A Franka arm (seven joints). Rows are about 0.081 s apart.
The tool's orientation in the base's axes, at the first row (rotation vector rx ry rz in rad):
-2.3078, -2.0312, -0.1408
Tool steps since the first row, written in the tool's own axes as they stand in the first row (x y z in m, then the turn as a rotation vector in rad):
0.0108, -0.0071, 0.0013, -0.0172, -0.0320, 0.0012
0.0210, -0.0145, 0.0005, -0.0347, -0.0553, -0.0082
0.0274, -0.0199, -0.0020, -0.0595, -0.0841, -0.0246
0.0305, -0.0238, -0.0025, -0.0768, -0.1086, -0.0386
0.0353, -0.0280, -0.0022, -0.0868, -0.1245, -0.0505
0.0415, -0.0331, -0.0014, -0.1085, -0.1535, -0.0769
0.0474, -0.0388, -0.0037, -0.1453, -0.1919, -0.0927
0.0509, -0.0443, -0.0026, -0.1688, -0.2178, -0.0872
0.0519, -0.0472, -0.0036, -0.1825, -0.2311, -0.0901
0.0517, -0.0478, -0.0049, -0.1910, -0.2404, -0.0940
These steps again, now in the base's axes. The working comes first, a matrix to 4 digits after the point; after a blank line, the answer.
The tool's axes in the first row as the columns of a matrix, in the base's axes (used below as rounded here):
0.1255, 0.9917, 0.0263
0.9859, -0.1277, 0.1083
0.1108, 0.0124, -0.9938

-0.0057, 0.0117, -0.0002, -0.0339, -0.0127, -0.0035
-0.0117, 0.0226, 0.0017, -0.0594, -0.0280, 0.0036
-0.0163, 0.0293, 0.0048, -0.0915, -0.0506, 0.0168
-0.0198, 0.0328, 0.0056, -0.1184, -0.0660, 0.0285
-0.0234, 0.0381, 0.0058, -0.1357, -0.0751, 0.0390
-0.0277, 0.0450, 0.0056, -0.1679, -0.0957, 0.0625
-0.0326, 0.0513, 0.0084, -0.2110, -0.1288, 0.0736
-0.0376, 0.0556, 0.0077, -0.2395, -0.1481, 0.0653
-0.0404, 0.0568, 0.0087, -0.2545, -0.1602, 0.0665
-0.0410, 0.0565, 0.0100, -0.2648, -0.1678, 0.0693

